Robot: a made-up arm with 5 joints.
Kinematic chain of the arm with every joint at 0, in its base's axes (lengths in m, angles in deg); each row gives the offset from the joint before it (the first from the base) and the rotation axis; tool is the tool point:
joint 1: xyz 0 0 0.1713 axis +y
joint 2: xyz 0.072 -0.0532 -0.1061 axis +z
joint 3: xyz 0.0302 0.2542 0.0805 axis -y
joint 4: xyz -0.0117 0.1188 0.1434 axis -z
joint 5: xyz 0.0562 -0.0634 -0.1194 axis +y
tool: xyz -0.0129 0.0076 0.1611
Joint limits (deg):
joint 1: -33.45..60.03
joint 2: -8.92..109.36
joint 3: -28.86..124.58
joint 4: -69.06..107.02
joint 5: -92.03..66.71
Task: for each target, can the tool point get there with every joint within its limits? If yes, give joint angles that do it. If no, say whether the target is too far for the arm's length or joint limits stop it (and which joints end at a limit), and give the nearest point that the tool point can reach.
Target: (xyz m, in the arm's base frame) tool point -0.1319 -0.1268 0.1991
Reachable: yes | joints -9.02 86.75 65.27 62.50 51.08
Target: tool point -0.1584 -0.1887 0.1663
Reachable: yes | joints -8.99 91.07 92.89 44.22 38.01
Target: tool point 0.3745 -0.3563 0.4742
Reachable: no: joint limits stop it (at a limit: joint 1, joint 2) | nearest point 0.0370 -0.2257 0.4323 | short by 0.364 m
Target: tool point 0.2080 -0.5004 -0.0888
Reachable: no: joint limits stop it (at a limit: joint 1, joint 2, joint 4) | nearest point -0.0405 -0.2687 -0.0226 | short by 0.346 m
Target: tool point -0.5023 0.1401 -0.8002
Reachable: no: too far | nearest point -0.2525 0.0333 -0.1491 | short by 0.705 m
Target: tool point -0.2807 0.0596 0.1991
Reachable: yes | joints -23.23 95.39 -10.95 6.21 19.43
